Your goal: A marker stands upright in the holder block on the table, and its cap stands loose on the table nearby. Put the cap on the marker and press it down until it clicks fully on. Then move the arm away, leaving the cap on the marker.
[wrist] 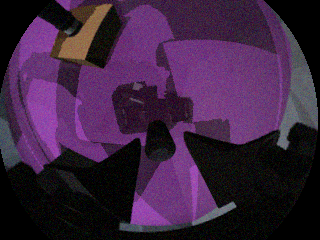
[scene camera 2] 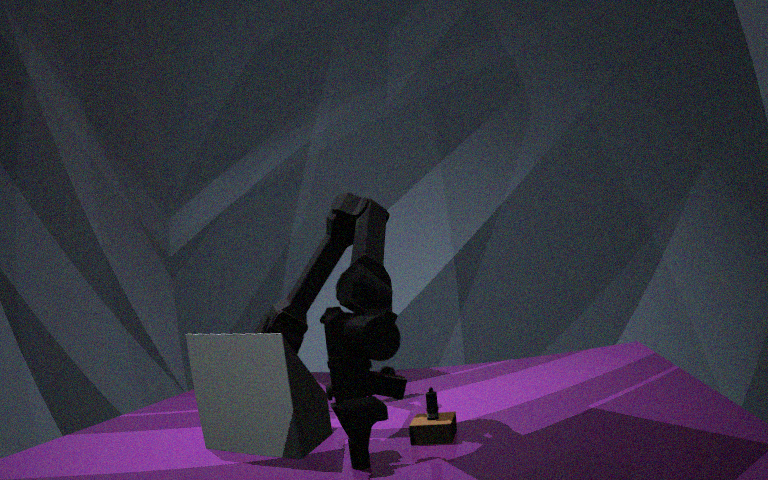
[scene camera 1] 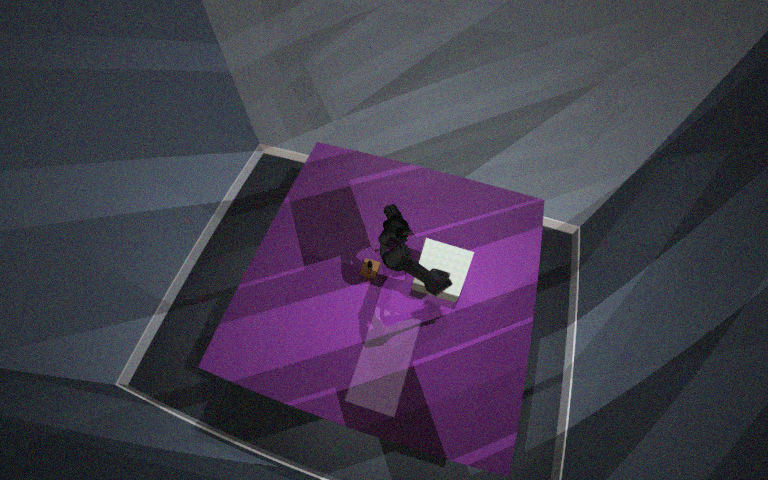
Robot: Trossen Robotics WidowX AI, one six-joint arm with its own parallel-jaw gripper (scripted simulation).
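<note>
You'd see the gripper here, and it's visible in the wrist view too. There's also a dark cap in the pictures.
</note>
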